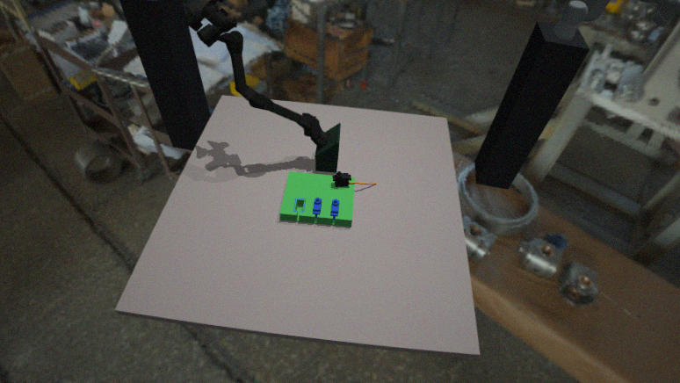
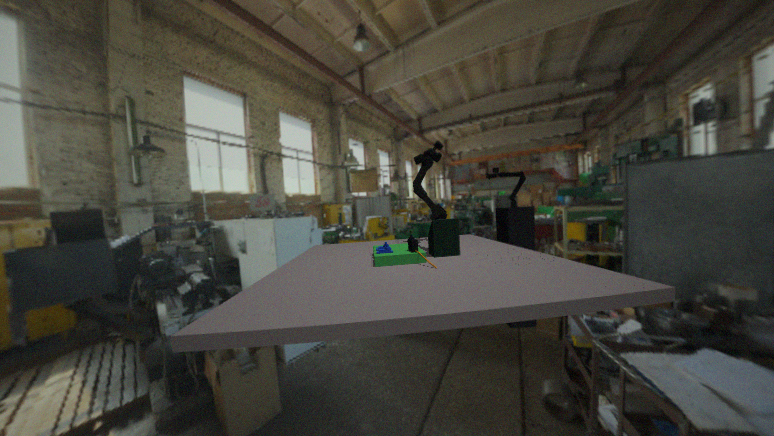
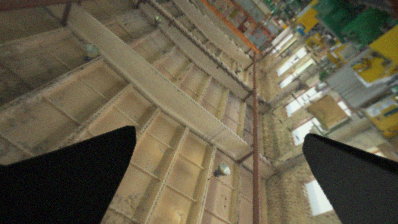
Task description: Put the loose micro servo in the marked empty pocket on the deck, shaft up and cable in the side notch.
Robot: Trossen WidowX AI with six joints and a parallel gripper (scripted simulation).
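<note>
My gripper tip is now 31 cm short of the deck, 60 cm to the right of it and 66 cm above it.
</note>
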